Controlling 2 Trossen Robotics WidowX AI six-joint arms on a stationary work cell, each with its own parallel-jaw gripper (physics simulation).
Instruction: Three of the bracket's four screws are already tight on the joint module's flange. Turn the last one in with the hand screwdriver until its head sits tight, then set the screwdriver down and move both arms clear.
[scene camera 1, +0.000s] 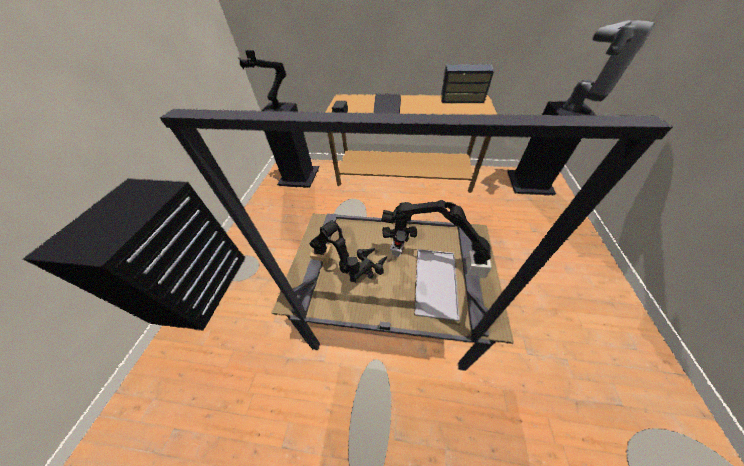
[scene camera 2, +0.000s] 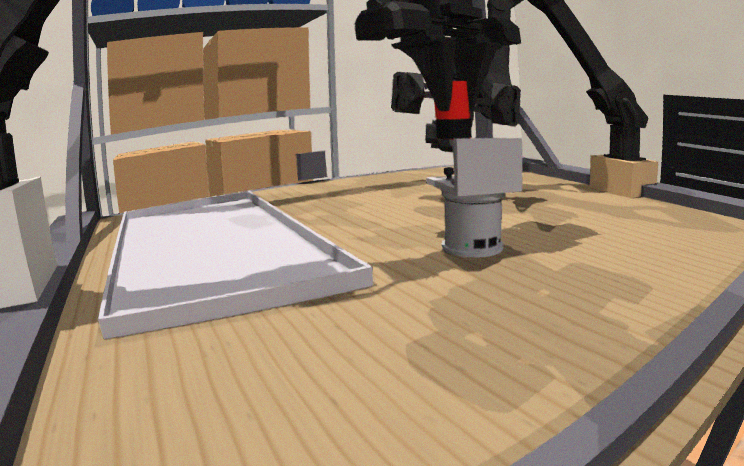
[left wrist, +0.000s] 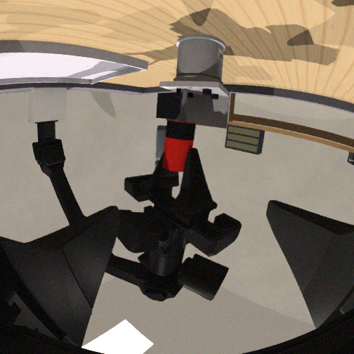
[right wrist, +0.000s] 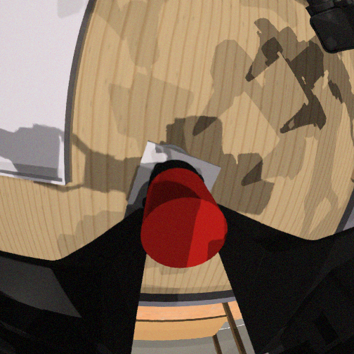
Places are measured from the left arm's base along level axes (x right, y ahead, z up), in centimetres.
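Where they show: left gripper, between the fingertips: (scene camera 1: 380, 252); right gripper, between the fingertips: (scene camera 2: 456, 110); left arm's base, origin of its link: (scene camera 1: 320, 249) (scene camera 2: 624, 158); right arm's base, origin of its link: (scene camera 1: 480, 259).
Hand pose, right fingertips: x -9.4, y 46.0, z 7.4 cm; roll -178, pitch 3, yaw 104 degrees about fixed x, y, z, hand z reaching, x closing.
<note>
Each offset is from my right fingertips to the top centre of the thing. "spot": to the spot under its first point.
The joint module {dx -1.6, dy -0.7, dz -7.1 cm} (scene camera 2: 473, 225) (left wrist: 200, 60) stands upright on the table, with the grey bracket (scene camera 2: 487, 166) (left wrist: 205, 112) (right wrist: 207, 172) on top. A black screw head {spot: dx +0.0, dy +1.1, dz -6.2 cm} (scene camera 2: 449, 173) shows beside the bracket's upright plate. My right gripper (scene camera 1: 398, 240) (scene camera 2: 460, 101) (left wrist: 182, 144) (right wrist: 178, 213) is shut on the screwdriver {dx +0.5, dy +0.1, dz +3.0 cm} (scene camera 2: 453, 109) (left wrist: 178, 150) (right wrist: 185, 235), holding its red handle roughly upright above the bracket. The shaft, tip and last screw are hidden, so contact and head seating cannot be told. My left gripper (scene camera 1: 377, 261) is open and empty, apart from the module.
A white tray {dx +14.8, dy +24.2, dz -11.9 cm} (scene camera 1: 436, 284) (scene camera 2: 236, 304) (right wrist: 32, 60) lies beside the module, to its right in scene camera 1. Dark frame posts (scene camera 1: 233, 208) and a crossbar rise around the table. A shelf with cardboard boxes (scene camera 2: 156, 82) stands behind.
</note>
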